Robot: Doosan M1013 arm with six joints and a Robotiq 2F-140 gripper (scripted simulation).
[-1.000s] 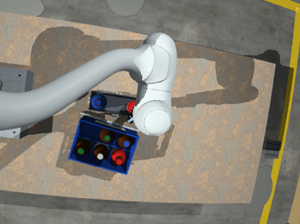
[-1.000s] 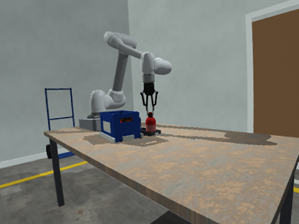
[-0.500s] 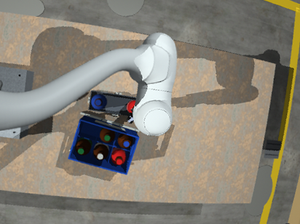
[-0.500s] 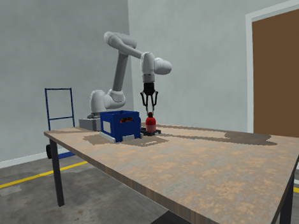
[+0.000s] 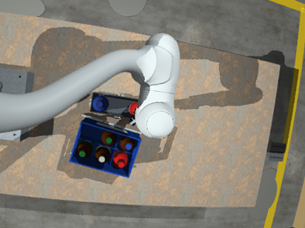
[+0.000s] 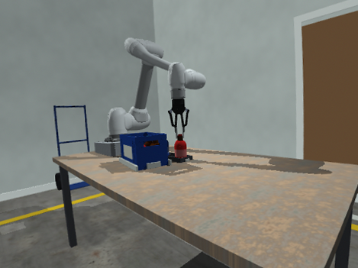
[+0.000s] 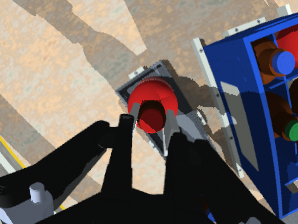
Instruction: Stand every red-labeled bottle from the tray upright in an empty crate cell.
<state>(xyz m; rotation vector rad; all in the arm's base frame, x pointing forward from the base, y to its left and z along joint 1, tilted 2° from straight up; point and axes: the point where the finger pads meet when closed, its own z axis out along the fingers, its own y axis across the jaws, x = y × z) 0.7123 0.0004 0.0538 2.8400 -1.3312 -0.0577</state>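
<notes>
The red-labeled bottle lies 90 mm below my hand. The rest, counted from my hand: blue-capped bottle 170 mm behind, 90 mm below, 20 mm to the left; then dark tray 160 mm below, 90 mm behind, 10 mm to the left; then blue crate 180 mm to the right, 140 mm behind, 90 mm below.
</notes>
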